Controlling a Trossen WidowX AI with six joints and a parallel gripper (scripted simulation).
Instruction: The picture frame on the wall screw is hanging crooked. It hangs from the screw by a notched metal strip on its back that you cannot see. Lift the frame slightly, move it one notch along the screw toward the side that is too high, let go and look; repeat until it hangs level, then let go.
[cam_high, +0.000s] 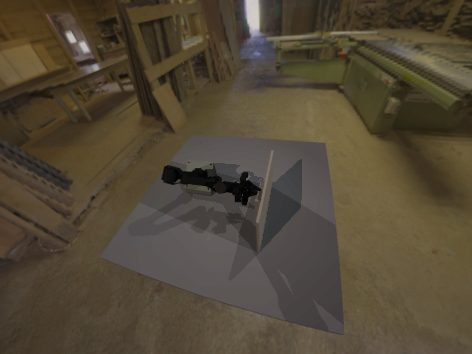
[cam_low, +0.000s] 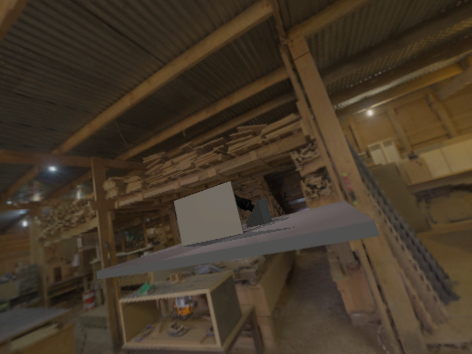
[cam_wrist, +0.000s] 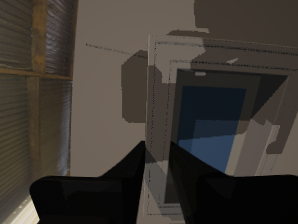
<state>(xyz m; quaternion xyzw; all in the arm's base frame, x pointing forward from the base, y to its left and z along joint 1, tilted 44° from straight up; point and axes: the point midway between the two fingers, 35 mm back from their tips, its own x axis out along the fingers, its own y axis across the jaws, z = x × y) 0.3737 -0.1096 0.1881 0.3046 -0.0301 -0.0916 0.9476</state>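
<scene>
The picture frame lies 10 mm ahead of my gripper tip, 10 mm to the right of it and 50 mm below it. Round my gripper tip: wall panel: 20 mm ahead, 70 mm below.
</scene>
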